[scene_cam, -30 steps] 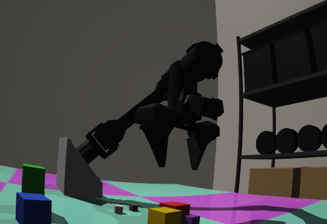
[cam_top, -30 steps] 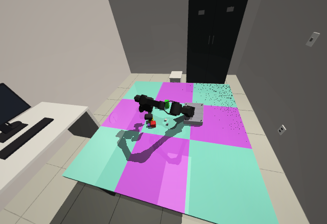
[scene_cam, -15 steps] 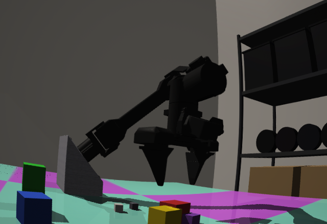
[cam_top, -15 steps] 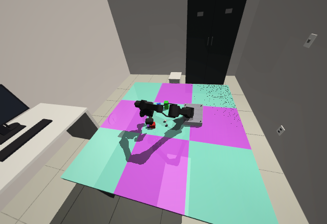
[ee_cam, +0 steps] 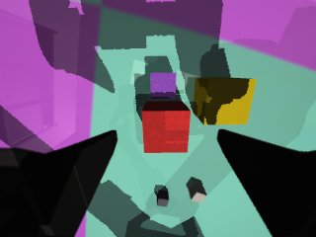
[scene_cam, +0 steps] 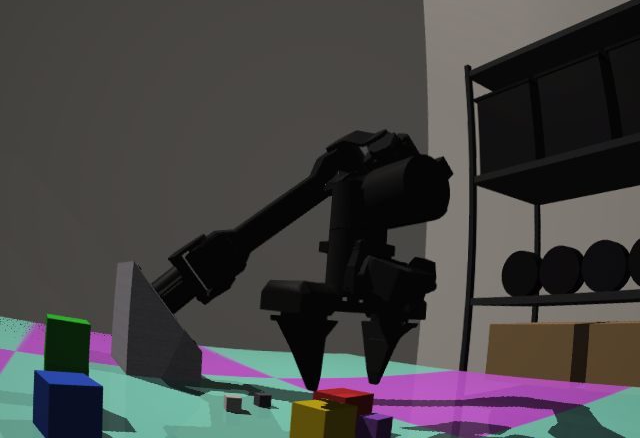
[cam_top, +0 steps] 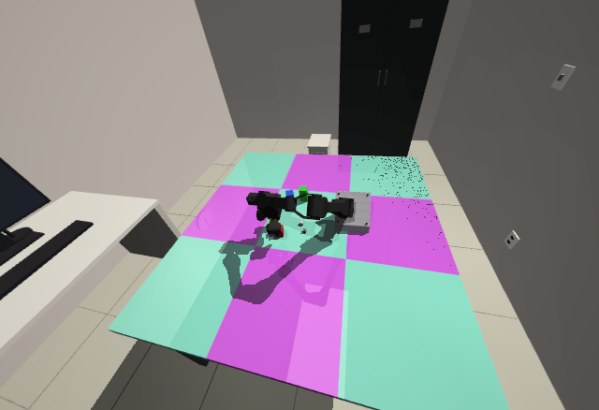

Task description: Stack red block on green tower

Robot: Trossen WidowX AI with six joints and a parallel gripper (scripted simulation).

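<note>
The red block is 30 mm below my gripper tip. The rest, counted from my gripper tip: blue block: 20 mm behind, 260 mm to the right, 30 mm below; yellow block: 30 mm ahead, 50 mm to the right, 30 mm below; purple block: 40 mm ahead, 10 mm to the left, 40 mm below.
</note>
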